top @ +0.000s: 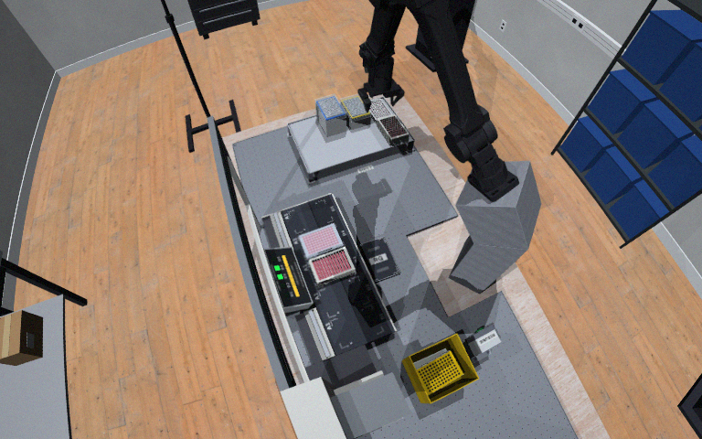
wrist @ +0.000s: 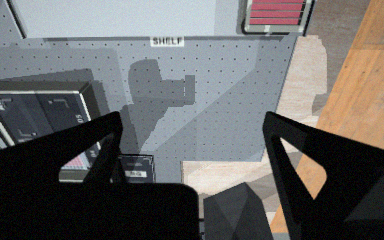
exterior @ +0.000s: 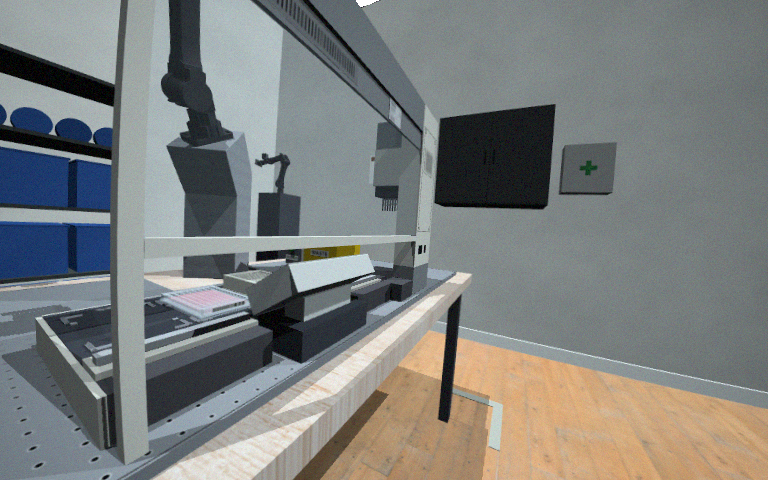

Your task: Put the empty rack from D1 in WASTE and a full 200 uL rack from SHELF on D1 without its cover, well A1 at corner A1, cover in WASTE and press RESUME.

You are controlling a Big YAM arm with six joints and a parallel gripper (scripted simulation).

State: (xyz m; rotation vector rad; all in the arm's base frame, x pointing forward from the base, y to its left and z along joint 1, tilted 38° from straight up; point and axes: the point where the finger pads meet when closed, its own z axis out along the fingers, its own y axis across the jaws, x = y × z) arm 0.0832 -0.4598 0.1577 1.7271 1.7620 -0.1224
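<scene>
My hand is 20 mm past the clear tip-rack cover, 210 mm to the left of it and 170 mm above it. Round my hand: shelf unit 40 mm ahead, 150 mm to the right, 240 mm below; shelf label 50 mm ahead, 20 mm to the left, 300 mm below; pink plate 350 mm ahead, 240 mm to the left, 250 mm below.
</scene>
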